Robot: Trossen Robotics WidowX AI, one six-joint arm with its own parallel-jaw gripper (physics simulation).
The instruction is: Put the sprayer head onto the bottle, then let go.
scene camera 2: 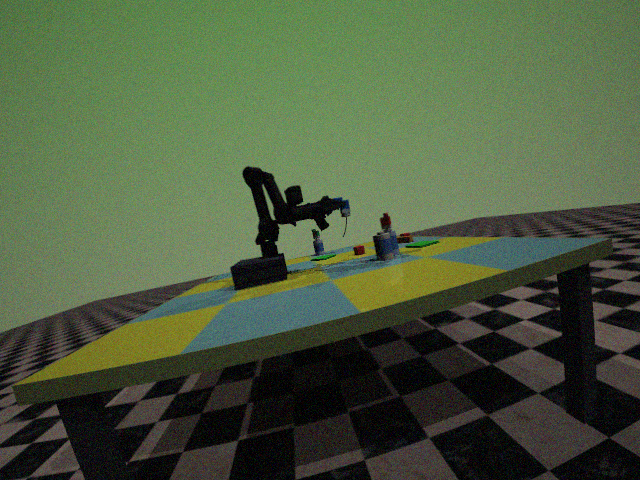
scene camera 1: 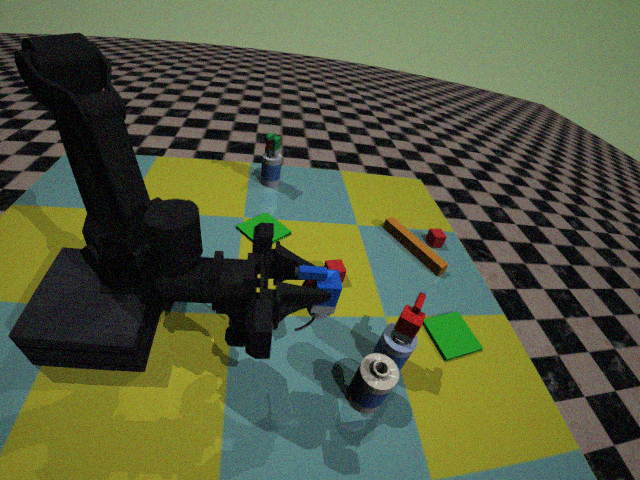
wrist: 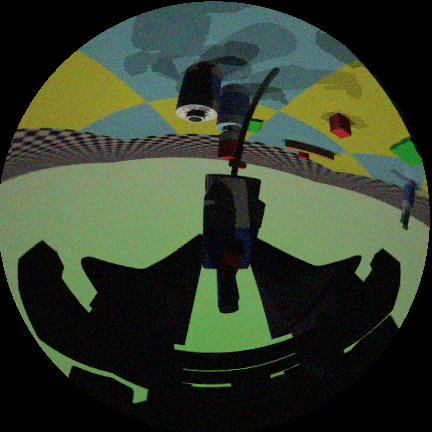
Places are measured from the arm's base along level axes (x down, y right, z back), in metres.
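Pixels of known places: gripper, between the fingertips: point(scene camera 2: 344, 204) point(scene camera 1: 328, 285) point(wrist: 225, 240); arm's base, origin of its link: point(scene camera 2: 269, 256) point(scene camera 1: 121, 279).
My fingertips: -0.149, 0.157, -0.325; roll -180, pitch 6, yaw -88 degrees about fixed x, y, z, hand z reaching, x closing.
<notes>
For each thing: its top centre in the pictures, then the offset to it from my fingertips, as dx, dy, dz. "pt": a spot on its surface instead.
- blue sprayer head, a spot on its surface: point(wrist: 243, 240) point(scene camera 2: 340, 208) pt +0.011, -0.010, +0.018
- open bottle, centre of its top: point(scene camera 1: 381, 367) point(wrist: 194, 118) point(scene camera 2: 380, 231) +0.134, +0.059, -0.098
- red sprayer head, a spot on its surface: point(scene camera 1: 410, 321) point(wrist: 223, 156) point(scene camera 2: 383, 217) pt +0.082, +0.013, -0.148
- green-headed bottle, a spot on its surface: point(scene camera 1: 271, 173) pt +0.188, -0.621, +0.009
- orange bar, centre of its top: point(scene camera 1: 415, 240) point(wrist: 309, 152) point(scene camera 2: 394, 237) +0.208, -0.326, -0.361
The blue sprayer head point(scene camera 1: 333, 289) point(scene camera 2: 345, 207) point(wrist: 243, 240) is held upright in the air, with its dark curved tube point(scene camera 1: 306, 325) point(scene camera 2: 345, 227) point(wrist: 252, 112) hanging below. My gripper point(scene camera 1: 321, 283) point(scene camera 2: 341, 205) point(wrist: 225, 240) is shut on the sprayer head. The open bottle point(scene camera 1: 376, 382) point(scene camera 2: 382, 246) point(wrist: 196, 100), white-topped with a blue band, stands upright on the table. The sprayer head and tube are apart from it, higher and nearer the arm base. In the wrist view the tube passes in front of the neighbouring bottle's red head.
A bottle point(scene camera 1: 393, 345) point(scene camera 2: 393, 240) with a red sprayer head point(scene camera 1: 410, 321) point(scene camera 2: 385, 221) point(wrist: 227, 148) stands close beside the open bottle. A green-headed bottle point(scene camera 1: 271, 173) point(wrist: 408, 192) stands farther off. Green tiles point(scene camera 1: 453, 335) point(scene camera 1: 263, 226), red cubes point(scene camera 1: 336, 269) point(scene camera 1: 436, 237) and an orange bar point(scene camera 1: 416, 246) lie about.
</notes>
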